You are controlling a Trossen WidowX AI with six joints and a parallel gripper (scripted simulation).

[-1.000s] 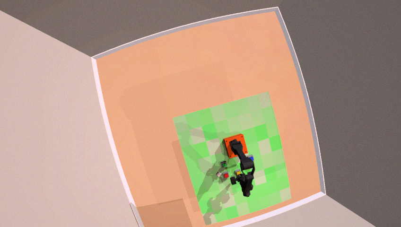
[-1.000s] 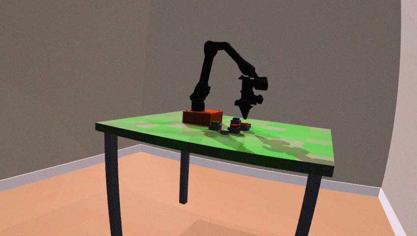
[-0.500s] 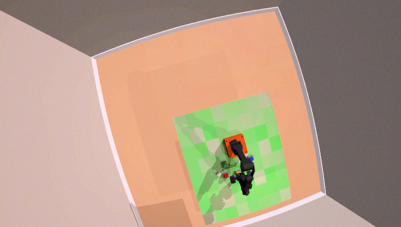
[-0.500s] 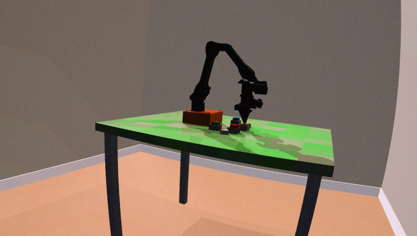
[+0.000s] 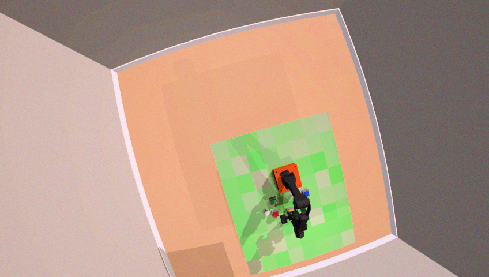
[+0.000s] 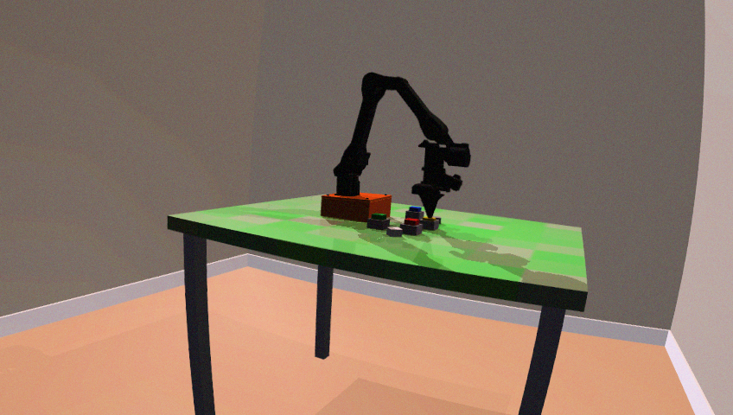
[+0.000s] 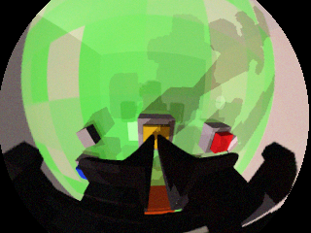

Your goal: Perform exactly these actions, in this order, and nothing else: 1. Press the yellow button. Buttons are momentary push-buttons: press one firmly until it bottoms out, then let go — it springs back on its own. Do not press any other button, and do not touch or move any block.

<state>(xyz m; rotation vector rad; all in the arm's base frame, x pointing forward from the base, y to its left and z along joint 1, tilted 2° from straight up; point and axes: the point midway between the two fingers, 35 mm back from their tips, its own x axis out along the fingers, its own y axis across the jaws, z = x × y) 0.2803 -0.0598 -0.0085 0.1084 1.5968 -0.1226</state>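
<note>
My gripper tip is now 1 cm above the yellow button. The rest, counted from my gripper tip: blue button: 8 cm behind, 16 cm to the left; green button: 13 cm behind, 9 cm to the right; red button: 3 cm behind, 11 cm to the right.
</note>
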